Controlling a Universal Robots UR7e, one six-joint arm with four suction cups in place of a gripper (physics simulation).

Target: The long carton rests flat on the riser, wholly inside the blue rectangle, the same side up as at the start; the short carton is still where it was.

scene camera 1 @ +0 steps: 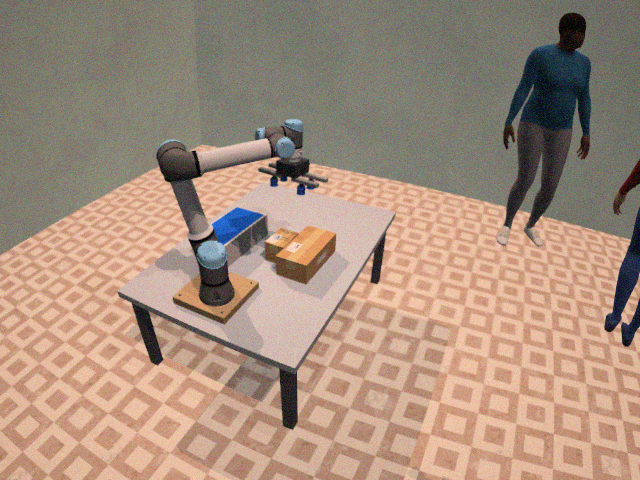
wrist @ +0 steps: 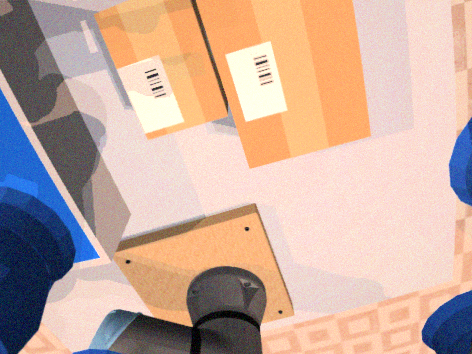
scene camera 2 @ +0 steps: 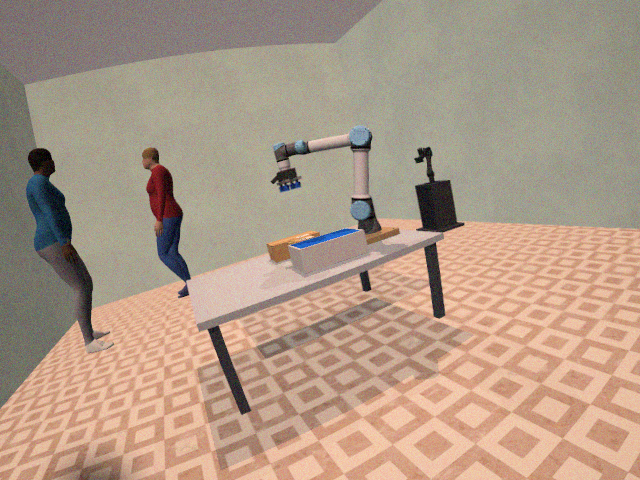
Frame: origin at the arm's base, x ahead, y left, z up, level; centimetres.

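Seen in the pictures: hand, tool point: [scene camera 1: 292, 186] [wrist: 272, 294] [scene camera 2: 290, 189]; arm's base, link origin: [scene camera 1: 216, 294] [wrist: 226, 295] [scene camera 2: 369, 231].
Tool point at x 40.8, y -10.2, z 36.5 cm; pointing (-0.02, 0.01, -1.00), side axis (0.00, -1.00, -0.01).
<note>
Pixels of each thing's middle, then the offset from my tool point to it. Level surfaces: height alone.
- long carton, body centre: [wrist: 274, 20] [scene camera 1: 307, 253] [scene camera 2: 294, 245] dx +5.0, dy -5.1, dz -34.7 cm
- short carton, body centre: [wrist: 171, 58] [scene camera 1: 282, 246] [scene camera 2: 302, 247] dx +3.0, dy +8.0, dz -34.7 cm
- pale riser, body centre: [wrist: 9, 154] [scene camera 1: 231, 234] [scene camera 2: 327, 248] dx -4.2, dy +34.5, dz -33.9 cm
- table, surface height: dz -39.9 cm
The long carton [scene camera 1: 313, 242] [scene camera 2: 279, 251] [wrist: 310, 75] lies flat on the table, label up. The short carton [scene camera 1: 275, 240] [wrist: 195, 92] lies close beside it, between it and the riser; in scene camera 2 it is mostly hidden. The pale riser [scene camera 1: 251, 238] [scene camera 2: 330, 255] [wrist: 107, 215] stands on the table with the blue rectangle [scene camera 1: 241, 214] [scene camera 2: 325, 238] [wrist: 30, 165] on its top; no carton is on it. My gripper [scene camera 1: 292, 184] [scene camera 2: 289, 187] is open, its cups holding nothing, high above the table and beyond the cartons from the arm's base.
The arm's base stands on a wooden plate [scene camera 1: 240, 291] [scene camera 2: 390, 233] [wrist: 160, 280] on the table [scene camera 1: 299, 330] [scene camera 2: 232, 289]. A person in blue [scene camera 1: 555, 87] [scene camera 2: 46, 206] and one in red [scene camera 2: 162, 191] stand away from the table. A black pedestal [scene camera 2: 436, 204] stands behind.
</note>
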